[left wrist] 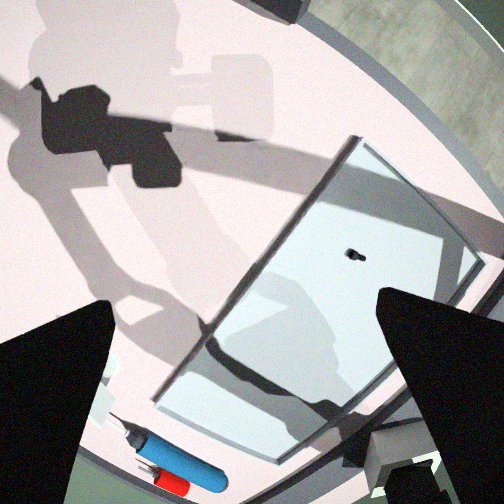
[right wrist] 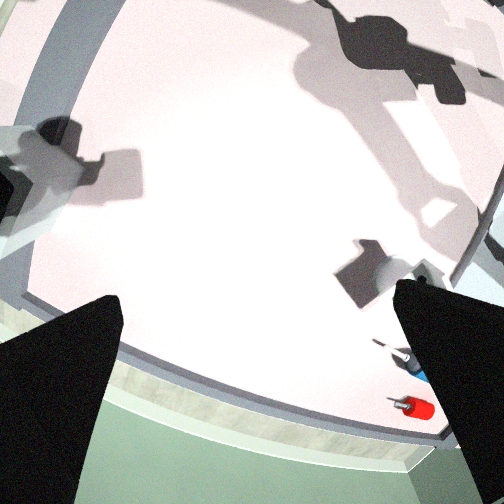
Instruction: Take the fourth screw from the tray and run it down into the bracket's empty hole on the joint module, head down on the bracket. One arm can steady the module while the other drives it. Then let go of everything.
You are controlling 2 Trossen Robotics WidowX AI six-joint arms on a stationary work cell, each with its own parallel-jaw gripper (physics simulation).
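Observation:
In the left wrist view a small dark screw (left wrist: 355, 255) lies alone on the pale blue tray (left wrist: 320, 305). My left gripper (left wrist: 245, 400) is open and empty above the tray's near half, with the screw a little beyond the right finger. The joint module with its white bracket is mostly hidden: a sliver shows by the left finger in the left wrist view (left wrist: 105, 395), and a rounded grey part of it (right wrist: 400, 272) shows beside the right finger in the right wrist view. My right gripper (right wrist: 255, 400) is open and empty over the mat near its front rim.
A blue-handled screwdriver (left wrist: 175, 460) and a short red-handled driver (left wrist: 170, 482) lie near the mat's front edge; the red one also shows in the right wrist view (right wrist: 417, 407). A grey rim (right wrist: 250, 395) bounds the mat. The other arm's base (right wrist: 25, 185) stands at far left.

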